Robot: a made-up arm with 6 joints. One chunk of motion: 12 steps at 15 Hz.
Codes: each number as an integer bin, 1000 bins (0 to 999) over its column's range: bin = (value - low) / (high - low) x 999, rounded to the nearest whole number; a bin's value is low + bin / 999 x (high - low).
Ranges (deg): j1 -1.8..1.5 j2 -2.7..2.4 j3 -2.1..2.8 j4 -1..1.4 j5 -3.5..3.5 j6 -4.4..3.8
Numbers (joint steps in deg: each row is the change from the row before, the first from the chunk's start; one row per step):
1: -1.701 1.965 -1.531 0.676 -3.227 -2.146
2: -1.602 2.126 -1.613 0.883 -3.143 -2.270
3: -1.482 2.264 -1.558 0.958 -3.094 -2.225
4: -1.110 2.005 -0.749 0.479 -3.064 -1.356
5: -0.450 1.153 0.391 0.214 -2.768 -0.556
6: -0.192 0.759 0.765 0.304 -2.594 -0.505
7: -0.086 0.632 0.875 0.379 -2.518 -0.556
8: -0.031 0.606 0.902 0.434 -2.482 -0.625
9: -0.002 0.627 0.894 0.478 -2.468 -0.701
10: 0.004 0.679 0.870 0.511 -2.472 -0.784
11: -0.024 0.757 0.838 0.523 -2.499 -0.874
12: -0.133 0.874 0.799 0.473 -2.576 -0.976
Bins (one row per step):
1: 30 914 116 698 39 275
2: 60 945 99 784 51 259
3: 96 972 111 815 58 265
4: 209 922 275 616 62 371
5: 409 755 508 505 104 468
6: 487 678 584 543 129 475
7: 519 653 607 574 140 468
8: 536 648 612 597 145 460
9: 544 652 610 615 147 451
10: 546 662 606 629 147 441
11: 538 677 599 634 143 430
12: 505 700 591 613 132 417

